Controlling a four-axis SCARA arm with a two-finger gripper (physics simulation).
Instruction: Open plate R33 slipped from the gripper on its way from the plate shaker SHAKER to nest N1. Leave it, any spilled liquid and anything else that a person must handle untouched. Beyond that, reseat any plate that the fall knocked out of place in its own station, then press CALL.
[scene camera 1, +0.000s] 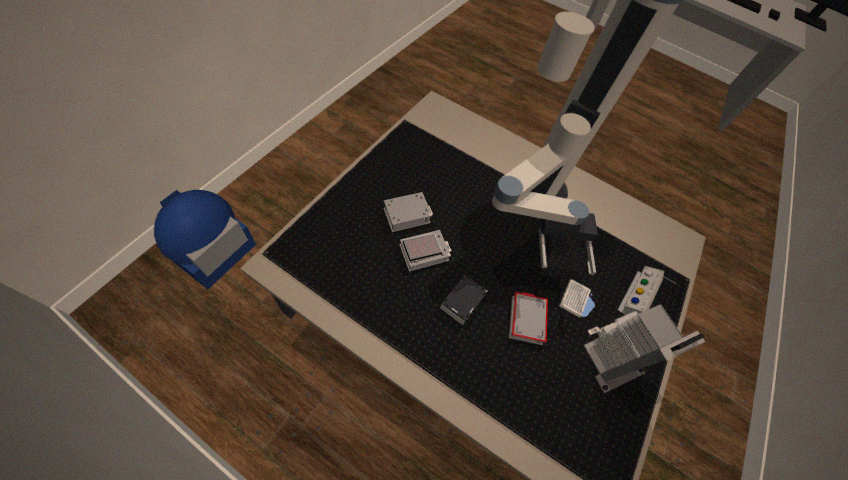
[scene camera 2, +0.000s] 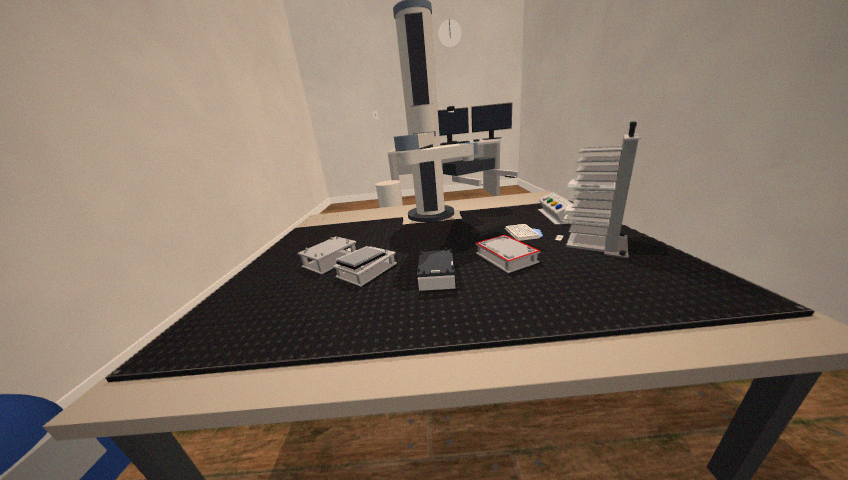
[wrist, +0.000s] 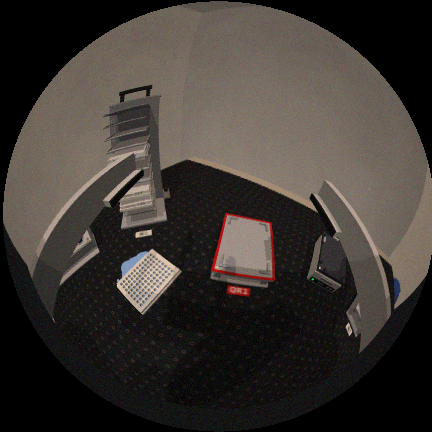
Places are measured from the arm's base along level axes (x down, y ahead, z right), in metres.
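Pixels of known places: gripper, fingertip midpoint: (scene camera 1: 568, 270) (scene camera 2: 499, 178) (wrist: 230, 168); arm's base, origin of the base link: (scene camera 1: 539, 189) (scene camera 2: 431, 214).
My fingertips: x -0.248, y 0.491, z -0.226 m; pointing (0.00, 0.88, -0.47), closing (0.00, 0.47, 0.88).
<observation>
Ahead of a thing's pixels: the offset from my fingertips to its top centre. "*": to the spot under its first point.
My gripper (scene camera 1: 568, 268) (scene camera 2: 497, 179) (wrist: 230, 168) is open and empty, held above the mat. Open plate R33 @[dx +0.221, dy -0.073, dz -0.109 m] (scene camera 1: 575, 297) (scene camera 2: 521, 231) (wrist: 148, 281), a pale well plate, lies on the mat beside blue liquid (scene camera 1: 588, 306) (scene camera 2: 537, 233) (wrist: 134, 262). The dark-topped shaker @[* dx +0.180, dy +0.193, dz +0.245 m] (scene camera 1: 464, 295) (scene camera 2: 436, 262) (wrist: 332, 260) stands left of the red-rimmed station QR1 @[dx +0.189, dy +0.115, dz +0.011 m] (scene camera 1: 529, 318) (scene camera 2: 507, 247) (wrist: 245, 246) in scene camera 1. A dark-sided plate @[dx +0.167, dy +0.117, dz +0.473 m] (scene camera 1: 422, 245) (scene camera 2: 361, 257) lies on a grey nest @[* dx +0.230, dy +0.109, dz +0.440 m] (scene camera 2: 374, 268); I cannot tell whether it is fully seated. The button panel @[dx +0.151, dy -0.235, dz -0.323 m] (scene camera 1: 641, 290) (scene camera 2: 554, 206) is partly hidden by a finger in the wrist view.
A tall plate rack (scene camera 1: 612, 383) (scene camera 2: 621, 196) (wrist: 156, 150) with several shelves stands at the right edge, with plates on some levels. A second grey nest @[dx +0.169, dy +0.005, dz +0.617 m] (scene camera 1: 407, 210) (scene camera 2: 327, 251), bare on top, is beside the plate-bearing nest. A blue bin (scene camera 1: 196, 231) stands off the table.
</observation>
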